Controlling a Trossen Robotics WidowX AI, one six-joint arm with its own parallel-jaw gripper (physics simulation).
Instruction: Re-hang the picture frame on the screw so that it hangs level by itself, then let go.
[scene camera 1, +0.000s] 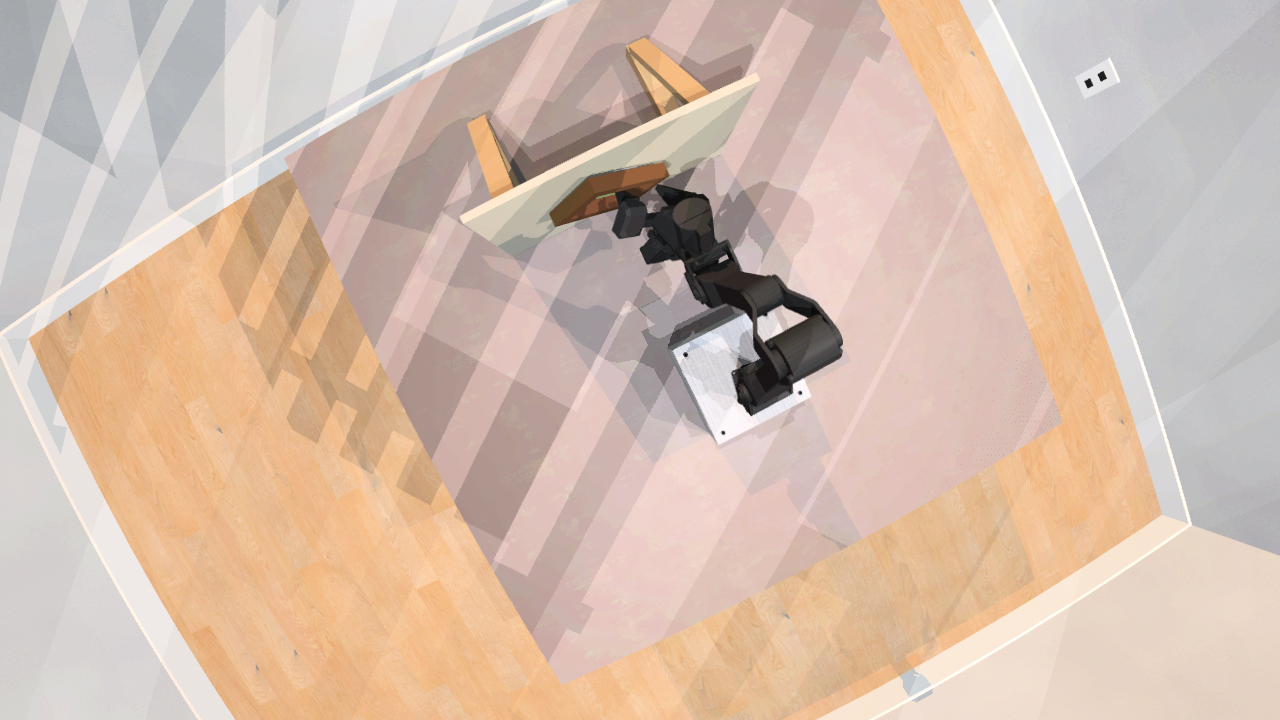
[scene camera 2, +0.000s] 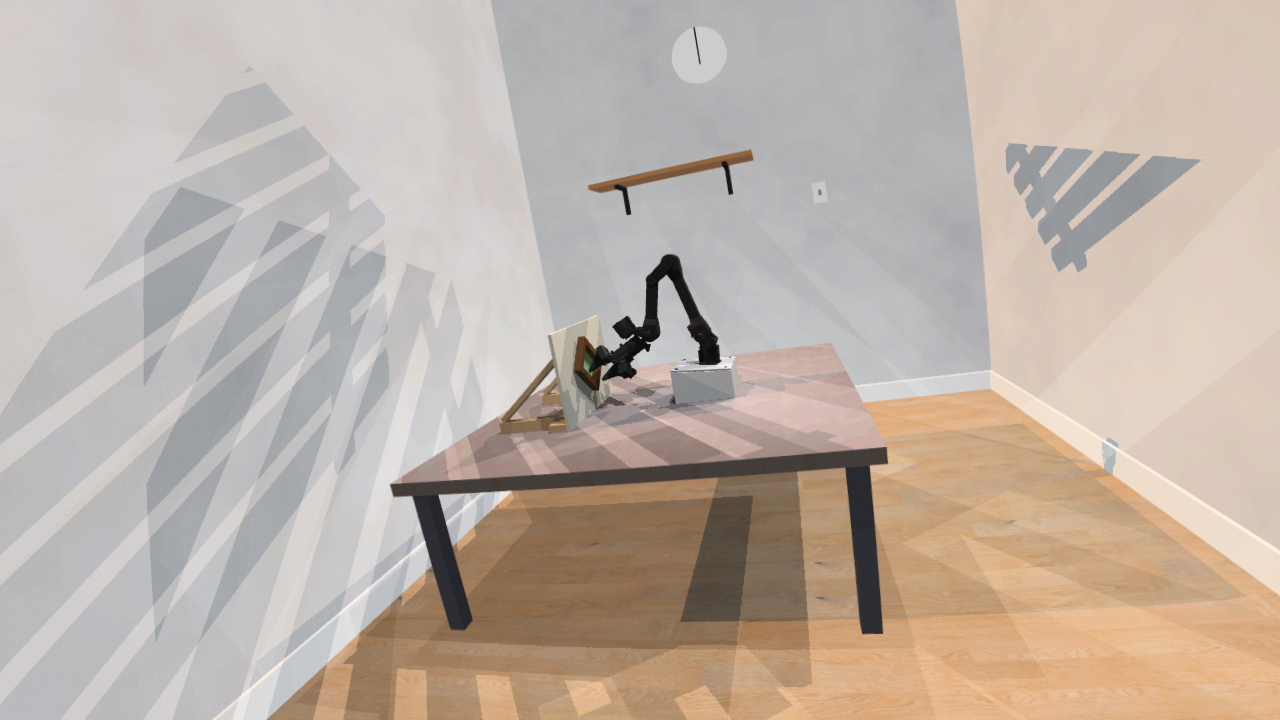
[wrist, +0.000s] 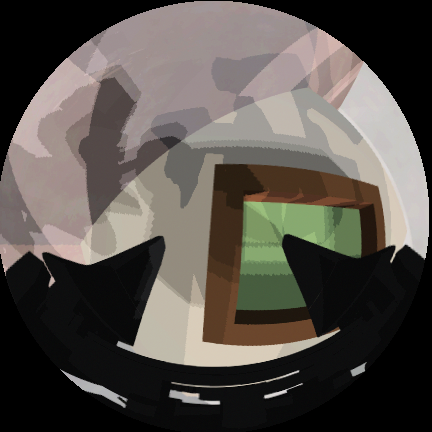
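Pixels of known places: gripper, between the fingertips: (scene camera 1: 636, 188) (scene camera 2: 595, 375) (wrist: 224, 241); arm's base, origin of its link: (scene camera 1: 751, 382) (scene camera 2: 710, 362).
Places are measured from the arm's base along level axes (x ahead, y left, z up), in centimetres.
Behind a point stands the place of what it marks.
Observation:
The picture frame (scene camera 1: 572, 204) {x 37.5, y 21.2, z 12.1 cm} (scene camera 2: 587, 380) {x 38.1, y 19.0, z 1.7 cm} (wrist: 220, 300) {x 38.6, y 7.2, z 4.1 cm}, brown with a green picture, is against the pale upright board (scene camera 1: 716, 134) {x 44.1, y -6.2, z 4.4 cm} (scene camera 2: 565, 376) {x 38.0, y 32.1, z 6.5 cm} (wrist: 170, 295) {x 42.7, y 2.6, z 2.6 cm}. It is tilted, its sides out of line with the board's edges. The screw does not show. My gripper (scene camera 1: 642, 198) {x 39.9, y 9.6, z 1.1 cm} (scene camera 2: 603, 368) {x 39.9, y 9.6, z 1.1 cm} (wrist: 224, 241) {x 39.9, y 9.6, z 1.1 cm} is open and empty, close in front of the frame. In the wrist view the right finger overlaps the frame's picture and lower right part; the left finger is beside the frame, in front of bare board. Whether a finger touches the frame I cannot tell.
Wooden struts (scene camera 1: 489, 156) {x 52.3, y 32.7, z 4.2 cm} (scene camera 2: 529, 391) {x 51.2, y 34.5, z 3.1 cm} prop the board from behind on the pinkish table (scene camera 1: 895, 268) {x 11.7, y -39.4, z -10.5 cm} (scene camera 2: 787, 420) {x -30.1, y 35.3, z -10.5 cm}. The arm's pale base box (scene camera 1: 716, 402) {x -1.5, y 7.3, z 0.0 cm} (scene camera 2: 702, 385) {x 0.4, y 10.8, z -5.1 cm} stands on the table in front of the board. A wall shelf (scene camera 2: 671, 171) is on the far wall.

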